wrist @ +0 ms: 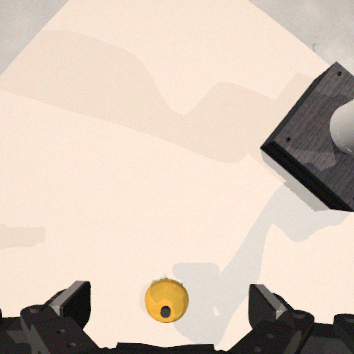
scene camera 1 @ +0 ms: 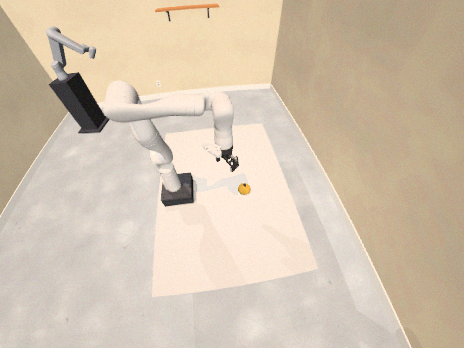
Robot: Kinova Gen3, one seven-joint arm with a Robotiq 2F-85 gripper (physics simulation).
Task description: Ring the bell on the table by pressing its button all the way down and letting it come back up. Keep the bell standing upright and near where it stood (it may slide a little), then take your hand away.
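Frame: origin at the arm's base, x right, y ahead, z up, level; metres.
Where they show: gripper, fingertip midpoint: (wrist: 169, 300) (scene camera 1: 225, 166); arm's base, link origin: (wrist: 353, 128) (scene camera 1: 174, 185).
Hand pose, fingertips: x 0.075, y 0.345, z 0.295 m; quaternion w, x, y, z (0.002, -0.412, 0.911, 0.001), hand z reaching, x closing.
Note:
Each offset is from my fingertips to the top centre of the thing. Level surfaces: height alone.
The bell {dx -0.105, dy +0.111, dz -0.315 m} (scene camera 1: 244, 189) (wrist: 166, 296) is a small orange-yellow dome standing upright on the pale table surface {dz -0.381 m} (scene camera 1: 200, 265) (wrist: 125, 200). Its dark button {dx -0.105, dy +0.111, dz -0.315 m} (scene camera 1: 244, 185) (wrist: 165, 312) sticks up at the top. My gripper (scene camera 1: 234, 164) (wrist: 169, 300) is open and empty. It hangs above the table surface, up and to the left of the bell in the scene view. In the wrist view the bell shows low in the picture, between the two wide-apart fingertips and well below them. The gripper does not touch the bell.
My arm's dark base block (scene camera 1: 178, 190) (wrist: 305, 145) stands at the left edge of the pale surface. A second grey arm (scene camera 1: 57, 50) on a black pedestal (scene camera 1: 80, 102) stands at the back left. An orange shelf (scene camera 1: 187, 8) hangs on the back wall.

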